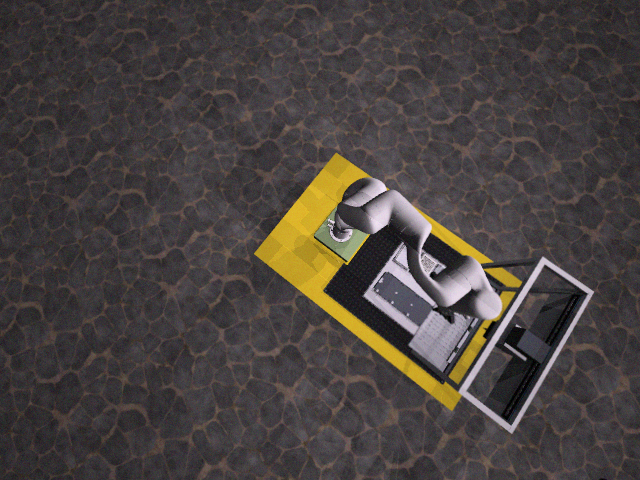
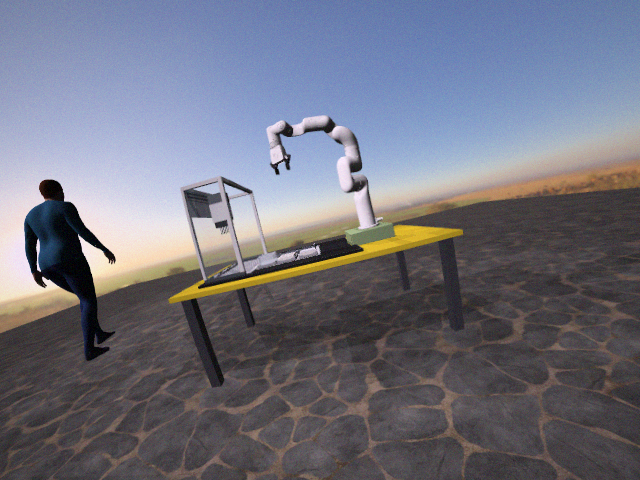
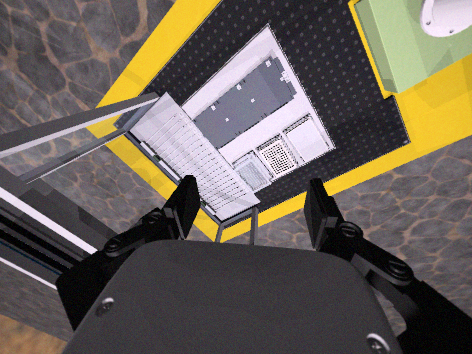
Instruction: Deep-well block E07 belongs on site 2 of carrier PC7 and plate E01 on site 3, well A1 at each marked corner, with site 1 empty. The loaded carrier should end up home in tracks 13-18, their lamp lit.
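Frame: origin at the arm's base, x ahead, y left, z up, level; centimetres.
Seen in the pictures: gripper, between the fingertips: (image 2: 283,172) (image 3: 250,191); arm's base, origin of its link: (image 1: 340,231) (image 2: 368,226).
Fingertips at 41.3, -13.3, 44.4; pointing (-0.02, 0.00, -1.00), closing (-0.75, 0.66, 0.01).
Offsets run from my fingertips to a thing's top centre, as dx, dy, dz. Level surfaces: height alone.
The long dark grey carrier @(+7.1, -0.9, -47.6) (image 1: 397,293) (image 3: 235,117) lies on a white sheet, with small white marks on top and no plate on it. Three pieces of labware stand in a row beside it: a pale one @(-2.2, +21.3, -48.0) (image 3: 306,138), a dotted one @(+8.9, +20.2, -48.0) (image 3: 278,157) (image 1: 427,264) and a greyish clear one @(+19.5, +18.6, -45.3) (image 3: 251,171). Their labels and the A1 corners are too small to read. The slotted white track deck @(dz -50.6) (image 1: 439,338) (image 3: 192,157) adjoins the sheet; track numbers and lamps cannot be made out. My gripper (image 1: 445,314) (image 2: 282,169) (image 3: 250,191) is open and empty, high above the deck.
A tall frame (image 1: 485,351) (image 2: 235,242) with a hanging head (image 1: 532,345) (image 2: 219,210) stands at the deck end of the yellow table (image 1: 289,245) (image 2: 320,268). The green base block (image 2: 369,235) (image 3: 395,55) bears the arm. A person (image 2: 59,235) stands beyond the table.
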